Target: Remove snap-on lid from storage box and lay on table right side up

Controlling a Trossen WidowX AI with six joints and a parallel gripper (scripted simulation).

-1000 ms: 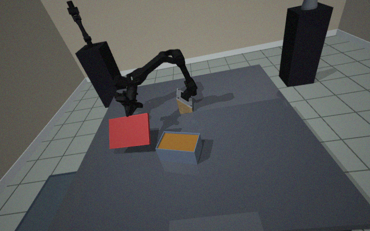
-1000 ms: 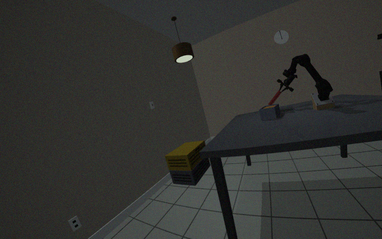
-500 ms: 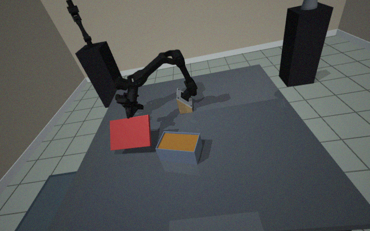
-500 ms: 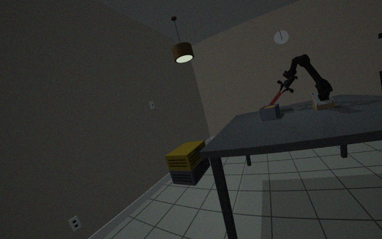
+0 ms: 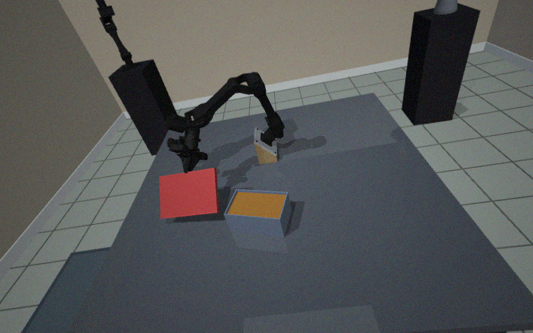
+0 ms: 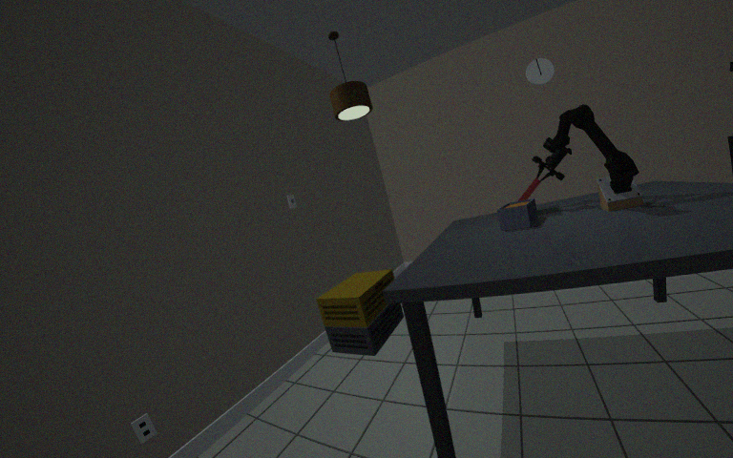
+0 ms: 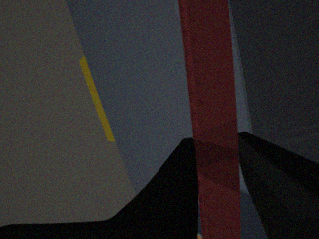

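Right now my gripper tip is 60 mm short of the red lid and 50 mm above it. Also, from my gripper tip: storage box (270 mm to the left, 140 mm ahead, 120 mm below).
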